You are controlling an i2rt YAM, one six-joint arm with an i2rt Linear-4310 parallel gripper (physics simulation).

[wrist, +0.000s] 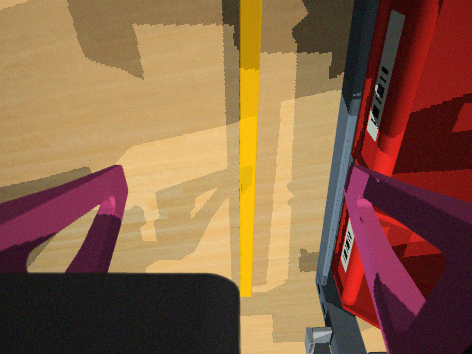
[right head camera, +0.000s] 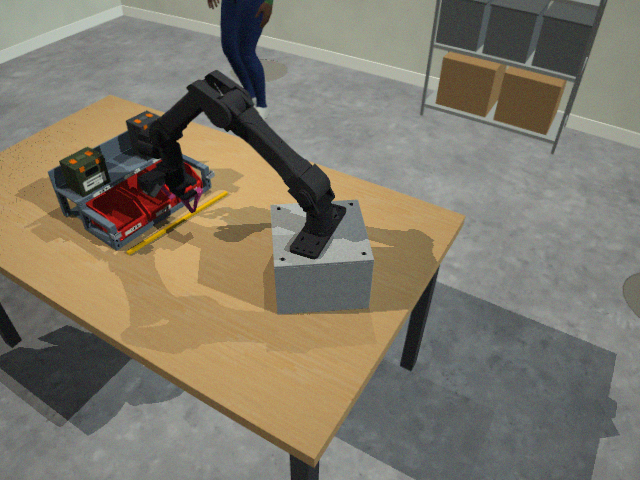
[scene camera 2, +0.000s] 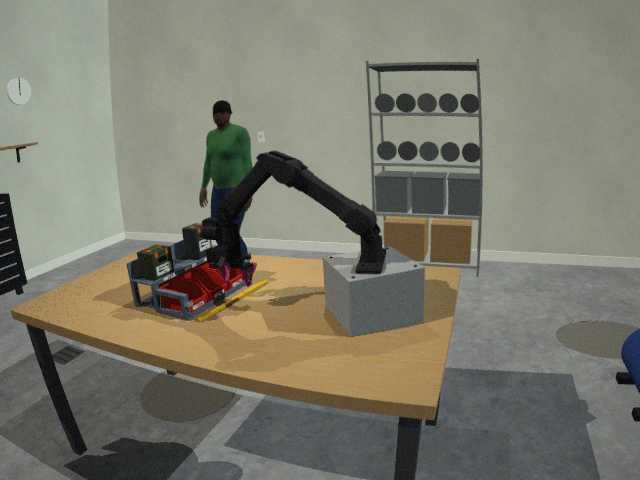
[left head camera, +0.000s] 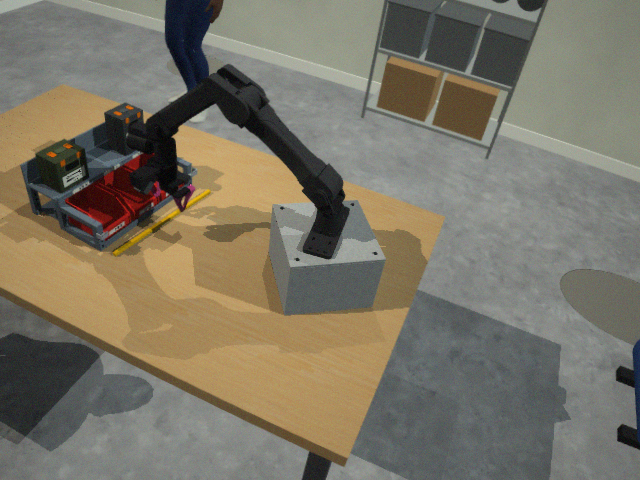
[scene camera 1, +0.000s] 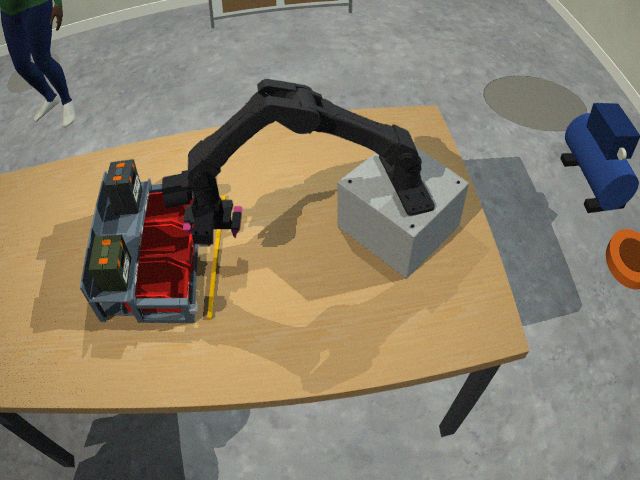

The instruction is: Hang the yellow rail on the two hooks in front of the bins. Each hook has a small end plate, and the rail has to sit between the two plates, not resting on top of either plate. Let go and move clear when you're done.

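Where they show: gripper, fingertip midpoint: (wrist: 235,177) (right head camera: 182,205) (scene camera 2: 237,283) (left head camera: 170,203) (scene camera 1: 216,235); arm's base at its link origin: (right head camera: 319,230) (scene camera 2: 371,261) (left head camera: 327,230) (scene camera 1: 406,181).
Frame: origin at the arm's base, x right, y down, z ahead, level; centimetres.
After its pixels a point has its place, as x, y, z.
Observation:
The yellow rail (left head camera: 149,230) @(-1.7, 15.8, 48.3) (right head camera: 160,233) @(-2.9, 16.0, 48.5) (scene camera 1: 214,273) @(-1.5, 15.8, 48.3) (scene camera 2: 227,303) @(0.1, 15.9, 47.8) (wrist: 247,175) @(9.4, 15.7, 45.3) lies on the table along the front of the red bins (left head camera: 98,206) @(1.4, 15.6, 66.5) (scene camera 1: 162,279) @(0.3, 15.8, 62.2) (scene camera 2: 183,289) @(1.2, 12.5, 65.2). My gripper (left head camera: 169,200) @(5.7, 10.9, 45.7) (right head camera: 181,203) @(5.7, 10.9, 45.7) (scene camera 1: 211,231) @(5.7, 10.9, 45.7) (scene camera 2: 238,283) @(5.7, 10.9, 45.7) (wrist: 235,177) @(5.7, 10.9, 45.7) is open and empty, pointing down above the rail's far half. In the wrist view the rail runs between the spread fingers, and the right finger overlaps the bin rack's front edge. A small grey hook (wrist: 318,339) @(22.3, 11.2, 46.9) shows at the rack's far front corner. The other hook (scene camera 1: 193,308) @(-13.0, 11.2, 55.1) is small at the near front corner; its plate is unclear.
The blue-grey rack (scene camera 1: 162,316) @(-10.9, 15.1, 63.8) holds the bins. A green box (left head camera: 62,165) @(-5.6, -1.5, 70.0) (scene camera 1: 109,263) @(-5.5, -2.9, 72.3) and a dark grey box (scene camera 1: 123,191) @(16.2, -2.4, 67.4) stand on its rear shelf. My arm's grey base block (left head camera: 330,289) @(-10.4, 8.8, -4.9) (scene camera 1: 377,237) @(-6.9, 9.5, 9.2) stands toward the table's right end.

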